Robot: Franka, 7 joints.
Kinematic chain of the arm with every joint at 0, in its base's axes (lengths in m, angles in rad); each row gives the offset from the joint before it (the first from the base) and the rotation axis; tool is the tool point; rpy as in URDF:
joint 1: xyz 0 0 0.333 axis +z
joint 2: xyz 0 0 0 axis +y
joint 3: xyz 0 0 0.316 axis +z
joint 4: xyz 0.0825 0 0 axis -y
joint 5: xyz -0.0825 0 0.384 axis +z
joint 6: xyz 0 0 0 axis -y
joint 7: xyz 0.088 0 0 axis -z
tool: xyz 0 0 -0.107 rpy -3.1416 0 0
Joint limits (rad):
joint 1: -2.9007..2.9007
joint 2: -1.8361..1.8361
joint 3: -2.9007..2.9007
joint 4: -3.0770..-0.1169
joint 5: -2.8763..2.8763
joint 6: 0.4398..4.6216
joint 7: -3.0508..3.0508
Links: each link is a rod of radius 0.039 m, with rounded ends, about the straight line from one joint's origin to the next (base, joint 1, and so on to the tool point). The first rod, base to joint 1, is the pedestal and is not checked.
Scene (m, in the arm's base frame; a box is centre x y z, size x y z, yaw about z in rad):
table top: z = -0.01
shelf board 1: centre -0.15 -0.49 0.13 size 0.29 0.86 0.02 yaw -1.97
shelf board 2: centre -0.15 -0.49 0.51 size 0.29 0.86 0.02 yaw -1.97
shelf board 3: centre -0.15 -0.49 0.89 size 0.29 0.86 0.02 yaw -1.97
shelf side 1: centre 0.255 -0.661 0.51 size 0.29 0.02 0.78 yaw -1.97
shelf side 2: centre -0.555 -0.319 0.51 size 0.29 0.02 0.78 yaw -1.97
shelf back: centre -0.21 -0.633 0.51 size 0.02 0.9 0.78 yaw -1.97
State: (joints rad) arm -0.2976 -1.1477 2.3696 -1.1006 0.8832 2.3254 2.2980
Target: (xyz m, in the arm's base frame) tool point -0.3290 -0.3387 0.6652
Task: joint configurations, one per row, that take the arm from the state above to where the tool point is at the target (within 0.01 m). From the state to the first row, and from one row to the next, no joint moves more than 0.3 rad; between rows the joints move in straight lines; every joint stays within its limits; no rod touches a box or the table.
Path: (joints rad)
1: -0.1498 -0.8810 2.4265 -1.2492 0.8562 2.1405 2.2980
2: -0.0020 -0.6143 2.4834 -1.3977 0.8293 1.9557 2.2980
3: 0.1458 -0.3476 2.5403 -1.5463 0.8023 1.7708 2.2980
4: 0.2937 -0.0809 2.5972 -1.6948 0.7754 1.5860 2.2980
5: 0.4415 0.1858 2.6541 -1.8434 0.7484 1.4011 2.2980
6: 0.5893 0.4524 2.7110 -1.9920 0.7215 1.2162 2.2980
7: 0.7371 0.7191 2.7679 -2.1405 0.6945 1.0314 2.2980
8: 0.8063 0.4651 2.8343 -1.9586 0.7732 1.2041 2.2980
9: 0.8756 0.2110 2.9007 -1.7766 0.8518 1.3769 2.2980

